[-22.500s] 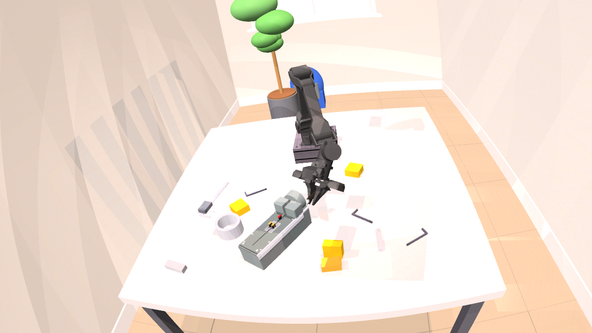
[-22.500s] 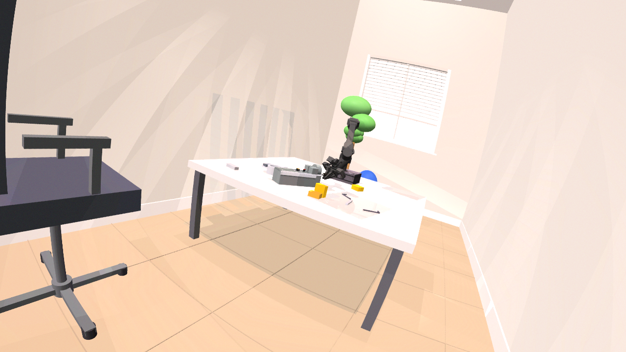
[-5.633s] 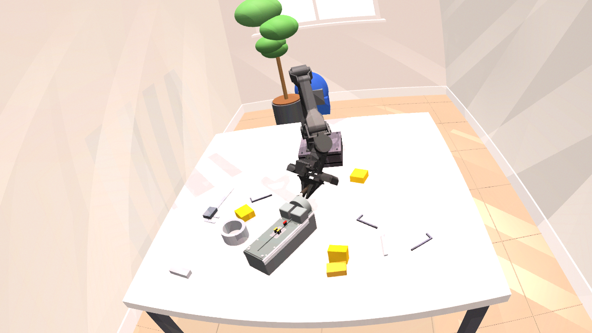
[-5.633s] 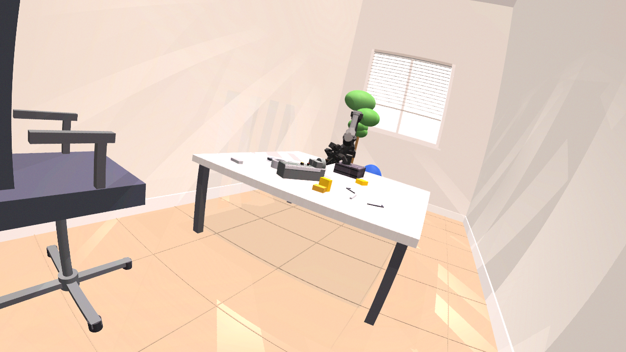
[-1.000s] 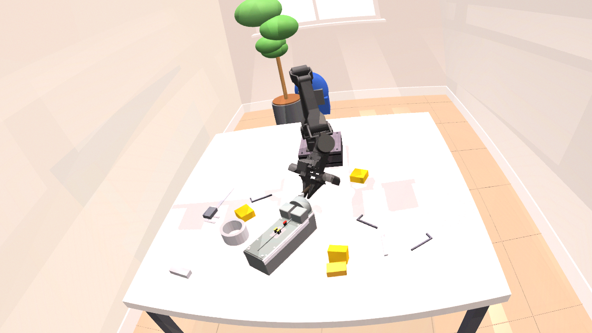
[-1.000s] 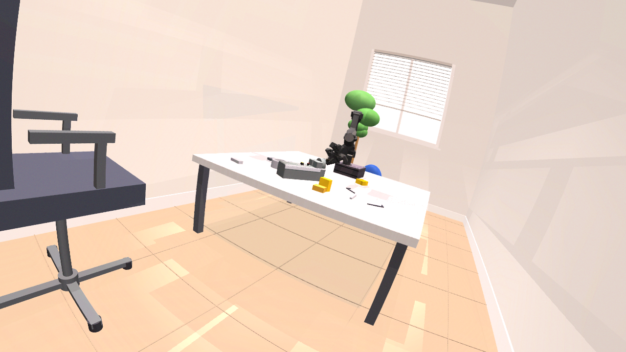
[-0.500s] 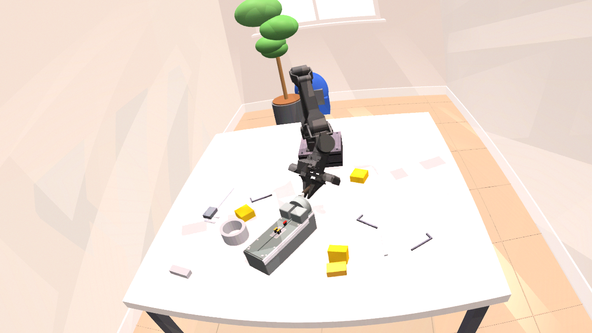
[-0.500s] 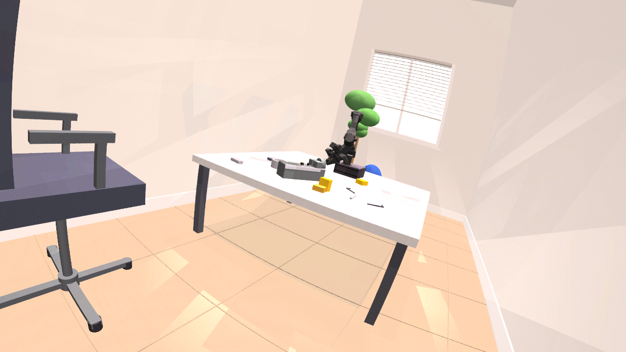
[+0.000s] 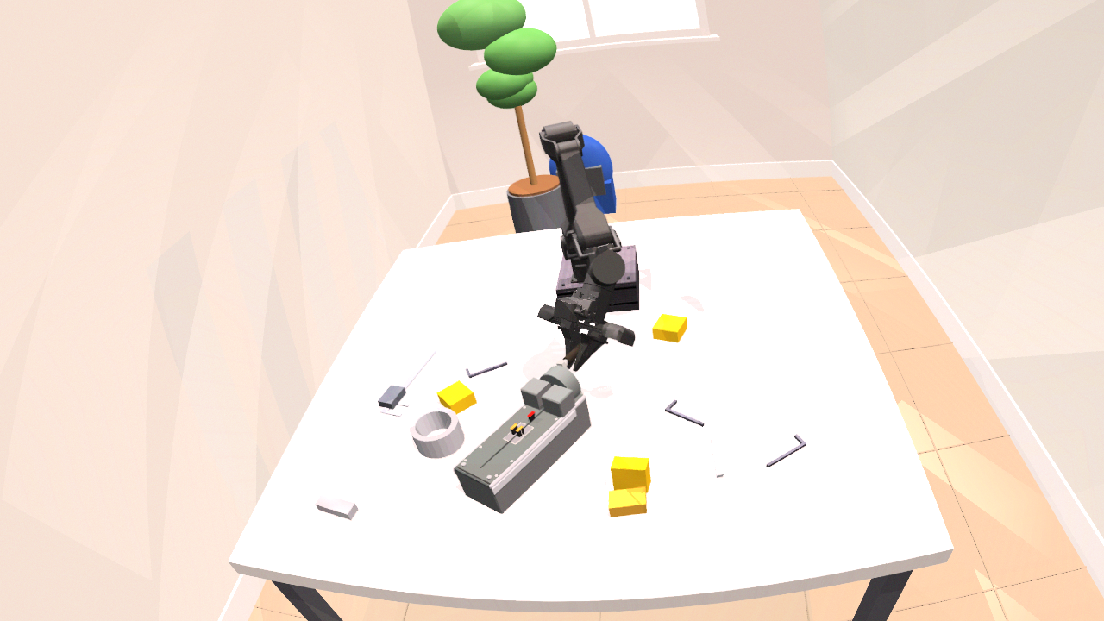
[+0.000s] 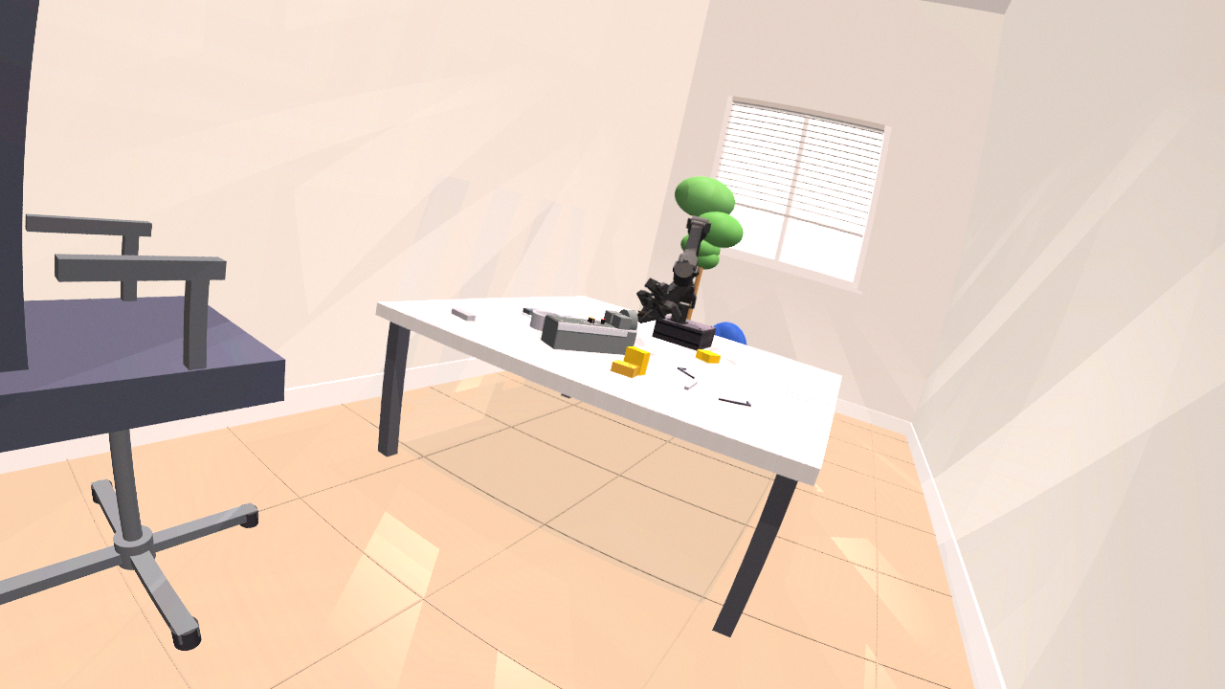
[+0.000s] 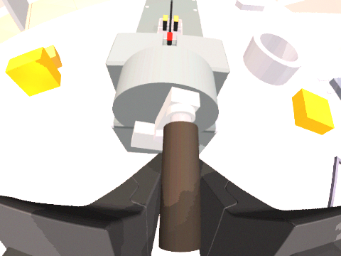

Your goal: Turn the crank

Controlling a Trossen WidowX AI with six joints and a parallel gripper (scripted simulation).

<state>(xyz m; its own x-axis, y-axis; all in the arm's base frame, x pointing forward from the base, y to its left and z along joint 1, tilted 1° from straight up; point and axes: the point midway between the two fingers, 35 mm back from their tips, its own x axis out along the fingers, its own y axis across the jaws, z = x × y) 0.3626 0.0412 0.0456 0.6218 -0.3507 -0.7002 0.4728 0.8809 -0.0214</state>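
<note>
Now: gripper tip 1 cm past the brown crank handle, 1 cm to the right of it and 3 cm below it. Round my gripper tip: red pointer: 12 cm ahead, 5 cm to the right, 1 cm below.
</note>
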